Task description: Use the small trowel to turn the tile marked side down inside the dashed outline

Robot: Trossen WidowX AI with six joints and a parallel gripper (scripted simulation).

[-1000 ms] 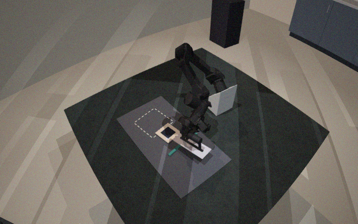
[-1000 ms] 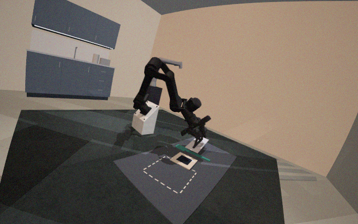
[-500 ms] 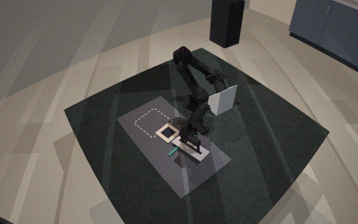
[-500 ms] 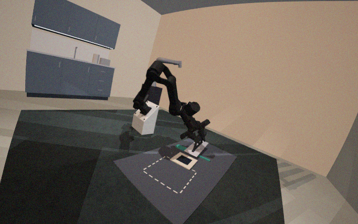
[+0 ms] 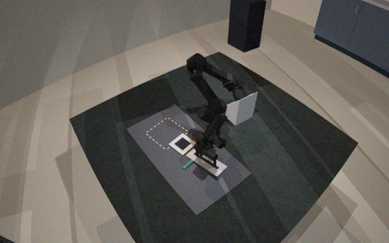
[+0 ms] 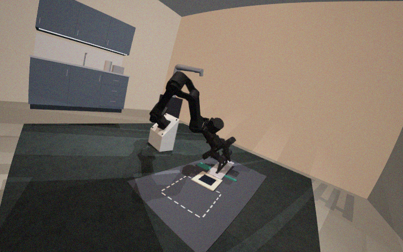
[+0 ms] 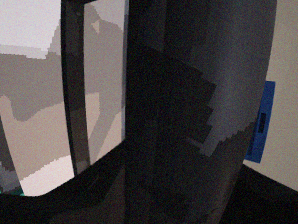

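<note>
The teal flat tool is 5 cm behind my gripper tip, 4 cm to the right of it and 5 cm below it. The rest, counted from my gripper tip: trowel: 2 cm behind, 1 cm below; then grey mat: 2 cm ahead, 11 cm to the right, 8 cm below; then tile: 14 cm to the right, 5 cm below.
</note>
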